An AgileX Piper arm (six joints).
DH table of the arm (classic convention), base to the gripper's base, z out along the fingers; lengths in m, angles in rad. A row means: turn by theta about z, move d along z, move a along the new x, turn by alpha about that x. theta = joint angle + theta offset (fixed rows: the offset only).
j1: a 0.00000  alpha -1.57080  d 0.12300  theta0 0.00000
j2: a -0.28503  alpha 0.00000  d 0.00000  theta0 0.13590
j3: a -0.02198  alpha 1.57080  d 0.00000  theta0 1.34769
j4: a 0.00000  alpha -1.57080  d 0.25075  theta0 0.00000
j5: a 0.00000  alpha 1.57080  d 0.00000  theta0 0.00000
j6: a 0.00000  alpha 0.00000  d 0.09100  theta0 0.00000
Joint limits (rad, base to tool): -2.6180..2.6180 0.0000..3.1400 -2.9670..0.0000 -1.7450..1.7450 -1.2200..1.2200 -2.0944..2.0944
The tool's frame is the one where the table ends.
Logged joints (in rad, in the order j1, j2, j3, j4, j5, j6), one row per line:
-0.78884 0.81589 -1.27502 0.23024 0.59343 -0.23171
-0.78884 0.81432 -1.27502 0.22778 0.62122 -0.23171
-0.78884 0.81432 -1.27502 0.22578 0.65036 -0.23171
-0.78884 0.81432 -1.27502 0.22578 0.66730 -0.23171
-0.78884 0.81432 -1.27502 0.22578 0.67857 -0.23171
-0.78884 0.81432 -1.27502 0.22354 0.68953 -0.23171
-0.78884 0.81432 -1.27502 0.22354 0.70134 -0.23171
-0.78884 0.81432 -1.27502 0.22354 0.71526 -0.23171
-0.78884 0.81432 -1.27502 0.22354 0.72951 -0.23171
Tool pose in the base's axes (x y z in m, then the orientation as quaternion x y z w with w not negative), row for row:
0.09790 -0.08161 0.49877 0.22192 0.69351 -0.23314 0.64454
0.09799 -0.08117 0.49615 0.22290 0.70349 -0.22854 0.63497
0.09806 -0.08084 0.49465 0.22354 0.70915 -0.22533 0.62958
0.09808 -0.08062 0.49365 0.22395 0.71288 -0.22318 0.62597
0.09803 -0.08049 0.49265 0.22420 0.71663 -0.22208 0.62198
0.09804 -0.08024 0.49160 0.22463 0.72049 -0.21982 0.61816
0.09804 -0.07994 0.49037 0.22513 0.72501 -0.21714 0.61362
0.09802 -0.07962 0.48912 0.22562 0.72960 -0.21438 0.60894
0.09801 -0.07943 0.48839 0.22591 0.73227 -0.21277 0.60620
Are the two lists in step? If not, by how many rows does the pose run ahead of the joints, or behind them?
The pose runs 1 row ahead of the joints: the pose in row i belongs to the joints in row i + 1.
